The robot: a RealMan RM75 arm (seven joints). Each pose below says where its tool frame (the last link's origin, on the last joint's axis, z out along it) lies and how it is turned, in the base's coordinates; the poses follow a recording.
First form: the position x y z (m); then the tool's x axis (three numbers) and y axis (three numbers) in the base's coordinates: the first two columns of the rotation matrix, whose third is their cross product.
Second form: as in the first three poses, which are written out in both.
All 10 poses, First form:
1: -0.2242 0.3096 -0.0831 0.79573 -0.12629 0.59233 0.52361 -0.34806 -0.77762
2: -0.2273 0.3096 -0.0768 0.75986 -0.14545 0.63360 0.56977 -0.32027 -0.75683
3: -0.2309 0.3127 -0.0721 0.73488 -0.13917 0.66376 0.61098 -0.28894 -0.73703
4: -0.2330 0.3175 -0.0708 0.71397 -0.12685 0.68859 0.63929 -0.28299 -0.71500
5: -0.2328 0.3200 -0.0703 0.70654 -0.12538 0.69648 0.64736 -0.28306 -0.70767
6: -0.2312 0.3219 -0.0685 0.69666 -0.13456 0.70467 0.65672 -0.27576 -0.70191
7: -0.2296 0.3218 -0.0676 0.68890 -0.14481 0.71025 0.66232 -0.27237 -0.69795
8: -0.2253 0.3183 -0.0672 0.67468 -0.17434 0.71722 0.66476 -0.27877 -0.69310
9: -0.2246 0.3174 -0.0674 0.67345 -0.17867 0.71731 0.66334 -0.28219 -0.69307
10: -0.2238 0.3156 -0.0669 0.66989 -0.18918 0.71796 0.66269 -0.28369 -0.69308
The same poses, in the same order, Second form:
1: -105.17 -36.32 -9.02 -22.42 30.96 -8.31
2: -101.97 -39.32 -10.84 -22.73 30.96 -7.68
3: -99.80 -41.59 -10.72 -23.09 31.27 -7.21
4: -99.60 -43.52 -10.07 -23.30 31.75 -7.08
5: -99.53 -44.15 -10.06 -23.28 32.00 -7.03
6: -98.41 -44.80 -10.93 -23.12 32.19 -6.85
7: -97.49 -45.26 -11.87 -22.96 32.18 -6.76
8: -95.95 -45.83 -14.49 -22.53 31.83 -6.72
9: -95.89 -45.83 -14.86 -22.46 31.74 -6.74
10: -95.33 -45.89 -15.77 -22.38 31.56 -6.69
